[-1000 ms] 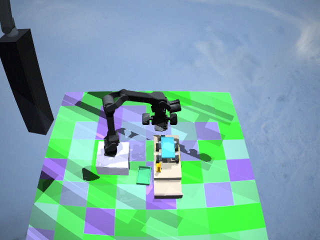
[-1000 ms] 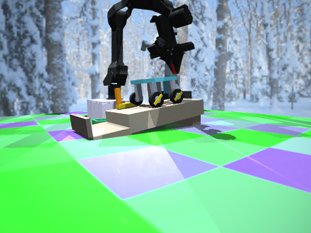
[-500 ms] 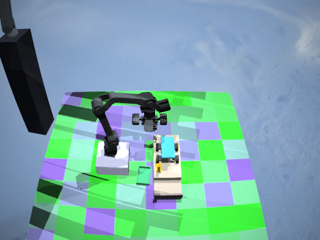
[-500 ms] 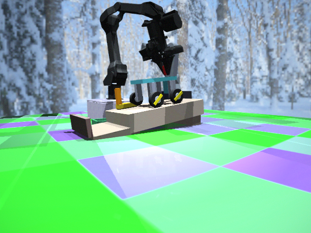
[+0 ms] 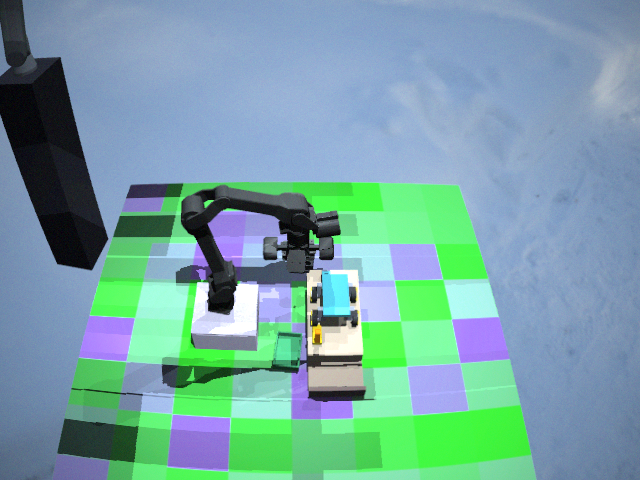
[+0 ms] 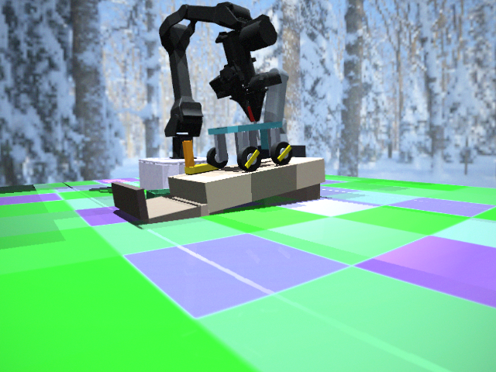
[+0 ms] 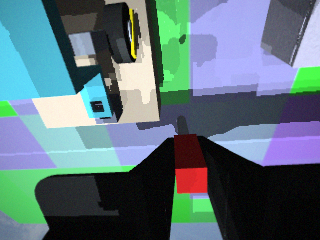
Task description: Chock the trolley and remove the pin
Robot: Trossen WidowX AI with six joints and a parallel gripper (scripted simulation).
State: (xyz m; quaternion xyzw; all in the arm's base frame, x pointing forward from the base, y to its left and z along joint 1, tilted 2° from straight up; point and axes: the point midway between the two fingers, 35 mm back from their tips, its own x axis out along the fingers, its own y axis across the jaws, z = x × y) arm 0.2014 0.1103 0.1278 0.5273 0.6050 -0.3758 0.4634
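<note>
My gripper tip is now 17 cm to the left of the yellow chock, 9 cm above it and 8 cm short of it. Round my gripper tip: beige ramp: 13 cm below, 11 cm ahead, 8 cm to the right; trolley: 11 cm ahead, 8 cm to the right, 6 cm below; red-headed stop pin: right at my gripper tip.
</note>
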